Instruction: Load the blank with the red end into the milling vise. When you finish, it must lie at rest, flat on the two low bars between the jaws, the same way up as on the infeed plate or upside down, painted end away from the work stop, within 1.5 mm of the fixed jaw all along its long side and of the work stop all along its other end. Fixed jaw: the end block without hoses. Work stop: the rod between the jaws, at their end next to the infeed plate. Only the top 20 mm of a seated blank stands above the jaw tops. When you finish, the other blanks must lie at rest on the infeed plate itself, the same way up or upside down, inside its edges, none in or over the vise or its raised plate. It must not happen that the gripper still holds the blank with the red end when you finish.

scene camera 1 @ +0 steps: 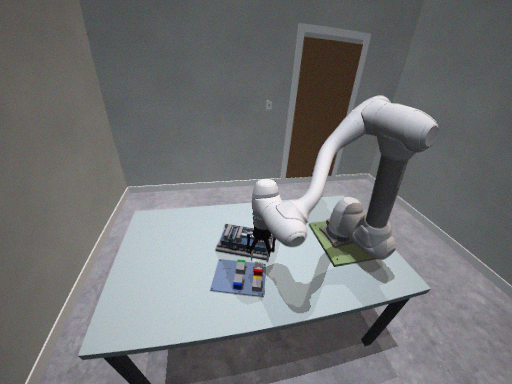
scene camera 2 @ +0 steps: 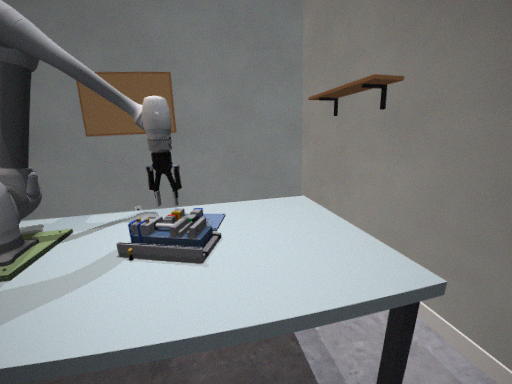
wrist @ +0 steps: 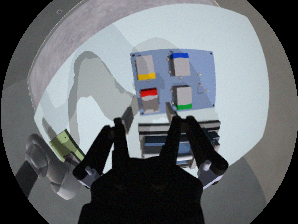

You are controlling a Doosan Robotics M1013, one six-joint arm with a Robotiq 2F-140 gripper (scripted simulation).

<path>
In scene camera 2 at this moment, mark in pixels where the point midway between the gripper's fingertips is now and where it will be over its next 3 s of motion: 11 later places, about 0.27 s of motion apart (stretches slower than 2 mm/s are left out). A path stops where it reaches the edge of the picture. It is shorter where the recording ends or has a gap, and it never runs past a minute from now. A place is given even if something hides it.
My gripper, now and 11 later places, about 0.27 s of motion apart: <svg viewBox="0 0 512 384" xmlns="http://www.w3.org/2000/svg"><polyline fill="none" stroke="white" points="167,205 167,204 167,204 168,204 168,203 168,203 168,205 168,208 169,211 169,215 170,218 170,219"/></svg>
</path>
